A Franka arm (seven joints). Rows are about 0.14 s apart.
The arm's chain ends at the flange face. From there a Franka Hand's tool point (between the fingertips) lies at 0.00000 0.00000 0.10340 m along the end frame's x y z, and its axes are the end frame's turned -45 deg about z.
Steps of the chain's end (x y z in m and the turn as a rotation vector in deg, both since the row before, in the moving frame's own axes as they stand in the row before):
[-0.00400 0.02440 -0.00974 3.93 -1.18 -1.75]
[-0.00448 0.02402 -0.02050 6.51 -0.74 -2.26]
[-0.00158 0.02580 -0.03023 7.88 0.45 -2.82]
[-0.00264 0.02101 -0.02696 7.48 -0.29 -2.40]
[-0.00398 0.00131 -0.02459 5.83 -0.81 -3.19]
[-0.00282 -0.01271 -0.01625 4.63 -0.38 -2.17]
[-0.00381 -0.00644 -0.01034 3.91 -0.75 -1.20]
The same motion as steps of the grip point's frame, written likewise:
[-0.01668 0.00786 -0.01001 3.61 1.94 -1.75]
[-0.01299 0.00444 -0.02118 5.13 4.08 -2.26]
[-0.00900 0.00742 -0.03121 5.25 5.89 -2.82]
[-0.00778 0.00291 -0.02784 5.49 5.08 -2.40]
[0.00242 -0.01052 -0.02513 4.70 3.55 -3.19]
[0.01229 -0.01747 -0.01659 3.54 3.01 -2.17]
[0.00583 -0.01323 -0.01059 3.30 2.23 -1.20]

